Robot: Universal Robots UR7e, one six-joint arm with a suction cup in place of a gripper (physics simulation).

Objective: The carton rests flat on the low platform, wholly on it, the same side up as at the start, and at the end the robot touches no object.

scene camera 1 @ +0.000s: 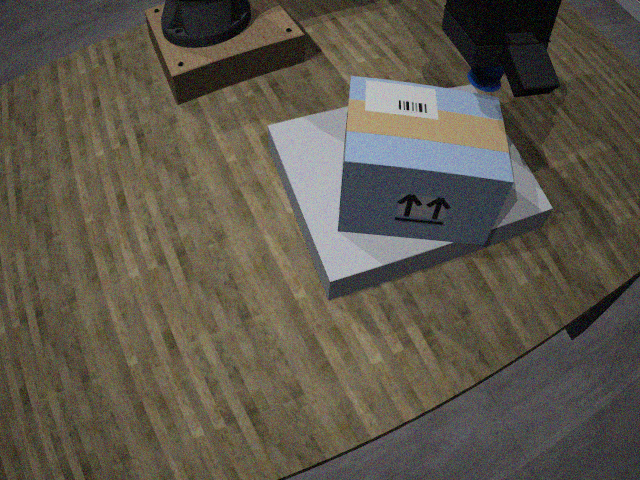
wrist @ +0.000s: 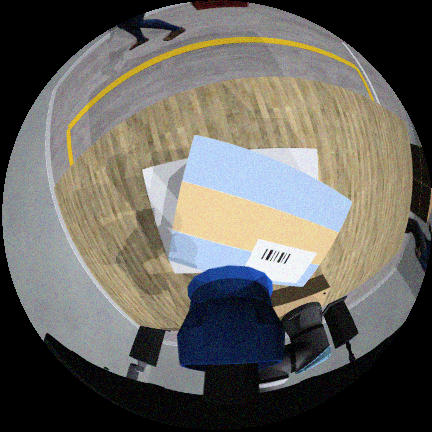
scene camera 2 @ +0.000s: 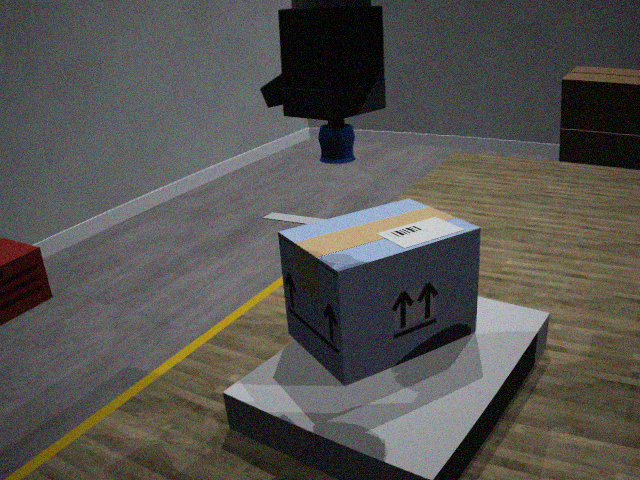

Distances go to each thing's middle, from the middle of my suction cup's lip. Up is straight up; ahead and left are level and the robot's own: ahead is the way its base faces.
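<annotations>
Low white platform [scene camera 2: 436, 409]: 250 mm below my suction cup, 60 mm behind it, 20 mm to the right of it.
</annotations>
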